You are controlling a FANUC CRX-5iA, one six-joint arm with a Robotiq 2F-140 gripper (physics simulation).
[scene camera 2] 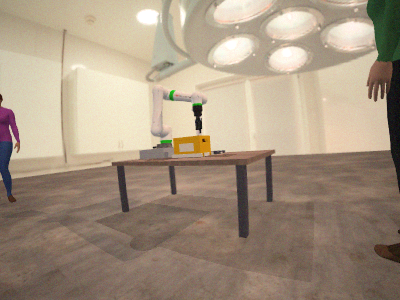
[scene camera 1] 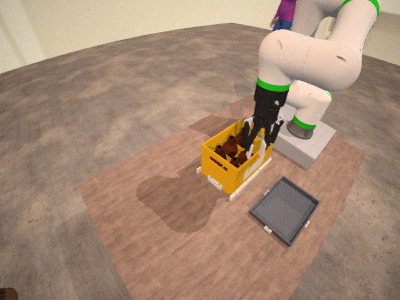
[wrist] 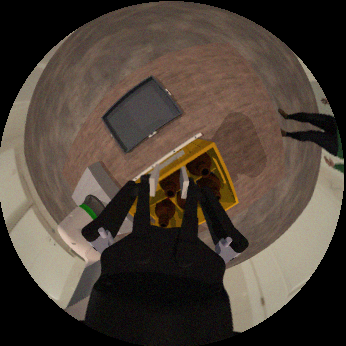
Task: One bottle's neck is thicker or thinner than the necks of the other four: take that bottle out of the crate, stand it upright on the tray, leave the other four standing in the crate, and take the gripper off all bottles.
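Where they show: gripper, fingertip midpoint: (scene camera 1: 254, 156) (wrist: 169, 171); arm's base, origin of the base link: (scene camera 1: 299, 130) (wrist: 95, 206).
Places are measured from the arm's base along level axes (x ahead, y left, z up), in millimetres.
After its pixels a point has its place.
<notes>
The yellow crate (scene camera 1: 216, 173) @[y -113, x 544, z -12 mm] (scene camera 2: 205, 144) @[y -109, x 544, z 13 mm] (wrist: 226, 174) @[y -98, x 539, z 90 mm] stands upright on the table and holds several brown bottles, some partly hidden by fingers and walls. The gripper (scene camera 1: 256, 148) (scene camera 2: 199, 133) @[y -24, x 436, z 84 mm] (wrist: 170, 181) @[y -24, x 436, z 84 mm] points down over the crate, its fingers partly closed. In the wrist view one bottle (wrist: 171, 184) @[y -62, x 415, z 63 mm] shows between the pads, with gaps on both sides of its neck. Other bottles (wrist: 201, 164) @[y -55, x 501, z 68 mm] (wrist: 165, 210) @[y -144, x 335, z 37 mm] stand around it. I cannot tell which neck differs. The dark grey tray (scene camera 1: 285, 210) @[y 181, x 433, z -79 mm] (scene camera 2: 218, 151) @[y 118, x 551, z -62 mm] (wrist: 142, 115) @[y 155, x 434, z -79 mm] holds no bottle.
White brackets (scene camera 1: 215, 182) @[y -104, x 555, z -57 mm] lie along the crate's base. The robot's grey base block (scene camera 1: 312, 150) @[y 120, x 95, z -5 mm] (scene camera 2: 150, 154) @[y -199, x -44, z -42 mm] (wrist: 97, 177) @[y 90, x 144, z -20 mm] stands close to the crate. The tray lies on the wooden table (scene camera 1: 165, 240) @[y -55, x 856, z -84 mm] (scene camera 2: 230, 159) @[y -521, x 939, z -86 mm] beside the crate. People stand off the table.
</notes>
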